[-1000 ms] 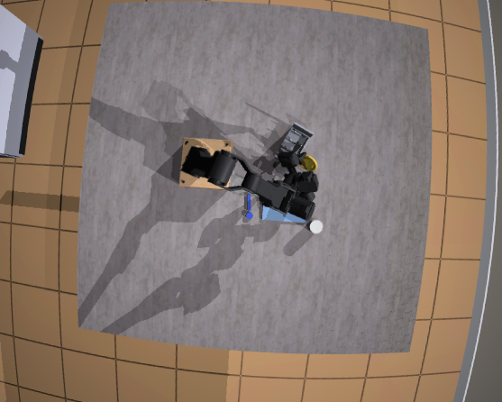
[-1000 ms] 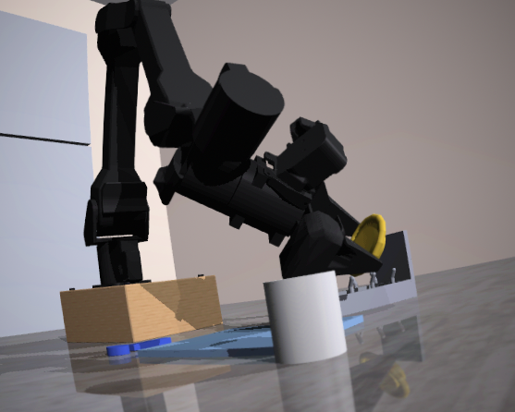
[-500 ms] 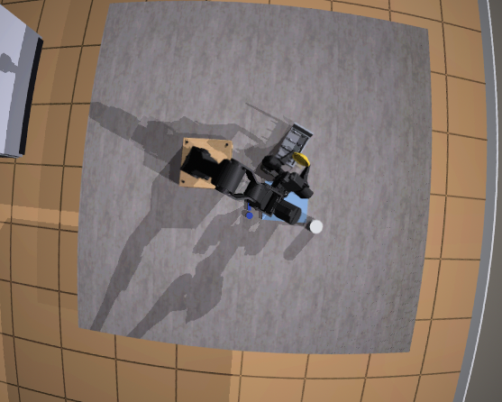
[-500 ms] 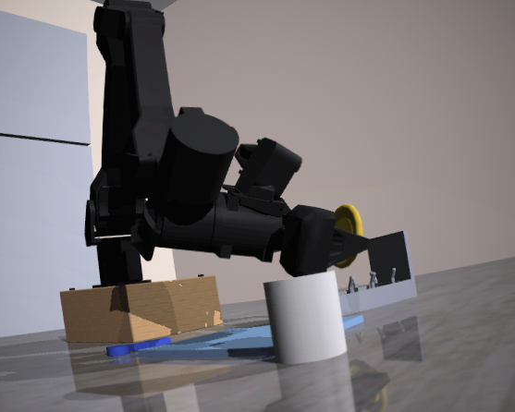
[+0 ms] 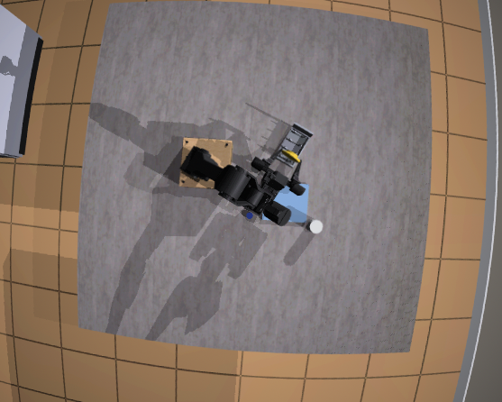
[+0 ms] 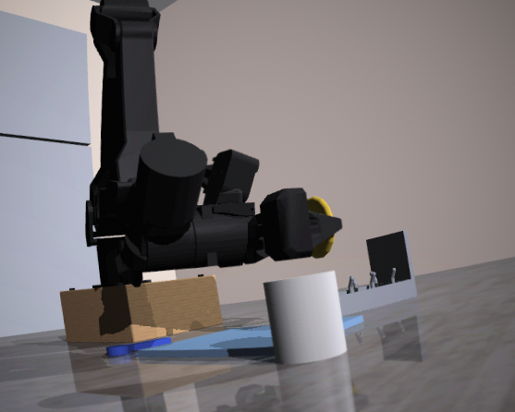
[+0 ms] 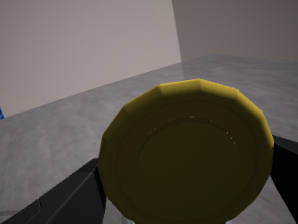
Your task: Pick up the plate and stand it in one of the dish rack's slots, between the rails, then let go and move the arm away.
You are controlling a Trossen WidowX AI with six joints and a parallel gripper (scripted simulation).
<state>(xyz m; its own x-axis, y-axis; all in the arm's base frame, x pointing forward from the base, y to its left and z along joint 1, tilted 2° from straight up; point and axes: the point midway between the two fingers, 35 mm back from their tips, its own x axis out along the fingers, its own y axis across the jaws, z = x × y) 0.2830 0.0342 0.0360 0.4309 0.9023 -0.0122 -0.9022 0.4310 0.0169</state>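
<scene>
Right now the grey dish rack is 1 cm ahead of my gripper tip, 4 cm to the left of it and 7 cm below it. The rest, counted from my gripper tip: blue spoon 11 cm behind, 19 cm to the right, 9 cm below; yellow plate 1 cm to the right; white cup 11 cm ahead, 22 cm to the right, 7 cm below.
</scene>
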